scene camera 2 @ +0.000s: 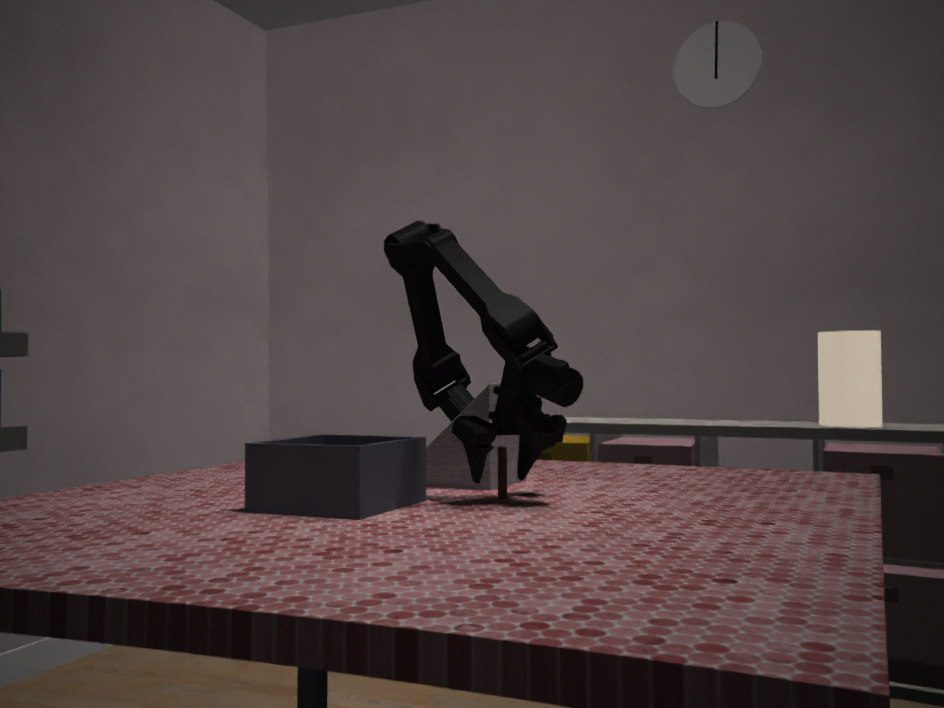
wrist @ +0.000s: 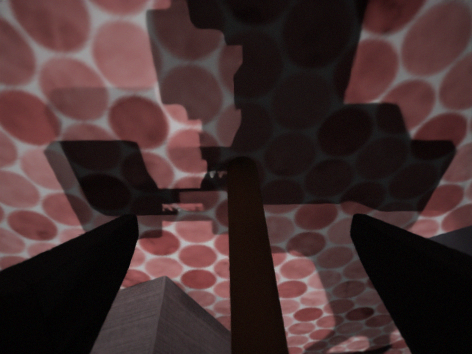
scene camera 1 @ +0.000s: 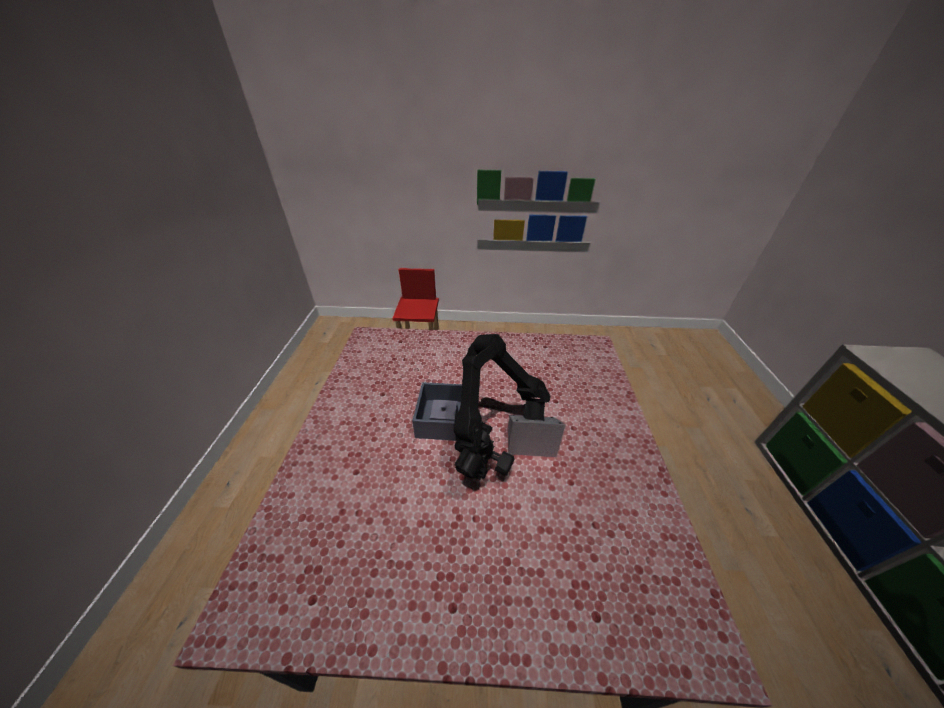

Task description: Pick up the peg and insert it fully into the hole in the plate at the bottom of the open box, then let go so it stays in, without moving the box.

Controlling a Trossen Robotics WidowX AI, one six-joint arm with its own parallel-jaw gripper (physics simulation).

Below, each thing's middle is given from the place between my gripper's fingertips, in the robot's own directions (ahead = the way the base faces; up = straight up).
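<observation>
You'll find the grey box (scene camera 2: 355, 477) 2 cm above my hand, and it's 18 cm ahead of it and 17 cm to the right of it.
</observation>
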